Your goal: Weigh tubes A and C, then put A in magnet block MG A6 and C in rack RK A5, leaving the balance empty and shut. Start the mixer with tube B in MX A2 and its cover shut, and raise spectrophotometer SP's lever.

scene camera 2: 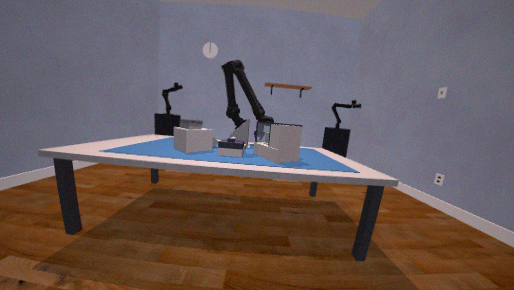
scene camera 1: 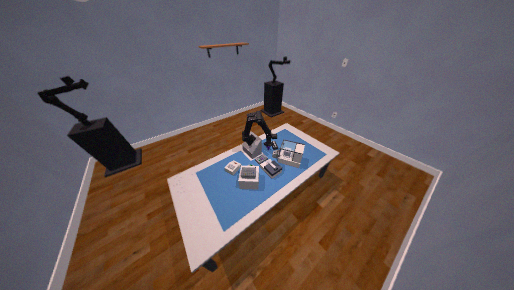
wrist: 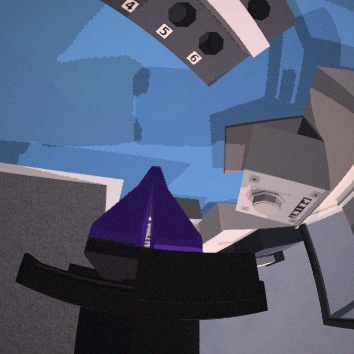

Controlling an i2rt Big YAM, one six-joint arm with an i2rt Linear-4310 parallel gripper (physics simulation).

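Seen in the pictures: gripper, between the fingertips: (scene camera 1: 268,150) (wrist: 155,171); arm's base, origin of its link: (scene camera 2: 241,125) (scene camera 1: 251,140) (wrist: 13,318).
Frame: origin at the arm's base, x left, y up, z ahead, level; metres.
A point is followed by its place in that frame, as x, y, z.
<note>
My gripper (scene camera 1: 268,148) @[0.158, -0.135, 0.147] (scene camera 2: 259,136) @[0.158, -0.135, 0.147] (wrist: 155,171) @[0.158, -0.135, 0.147] is shut and empty, its purple fingertips together. It hangs beside the balance (scene camera 1: 291,159) @[0.234, -0.078, 0.453] (scene camera 2: 285,143) @[0.326, -0.063, 0.508], on the arm's side. The balance has a framed glass chamber; whether it is fully shut is unclear. In the wrist view a panel marked PRINT (wrist: 267,201) @[0.187, -0.102, 0.228] with a knob lies right of the fingertips. A dark block (wrist: 235,52) @[0.257, -0.134, 0.152] with a white bar shows beyond them; holes 5 and 6 beside its number labels look empty. A white box with a grey gridded top (scene camera 1: 248,177) @[-0.289, -0.022, 0.428] (scene camera 2: 193,139) @[-0.209, -0.093, 0.470] may be the mixer. Tubes A, B and C cannot be made out.
A dark-topped device (scene camera 1: 271,168) @[0.004, -0.079, 0.430] (scene camera 2: 231,146) @[0.024, -0.112, 0.480] stands between the balance and the gridded-top box. A small grey rack or block (scene camera 1: 261,158) @[0.009, -0.144, 0.206] lies near the arm base (scene camera 1: 251,146) @[-0.035, -0.039, 0.062]. A small white unit (scene camera 1: 232,167) @[-0.341, -0.105, 0.169] stands left. All are on the blue mat (scene camera 1: 225,212) @[-0.584, -0.170, 0.527].
</note>
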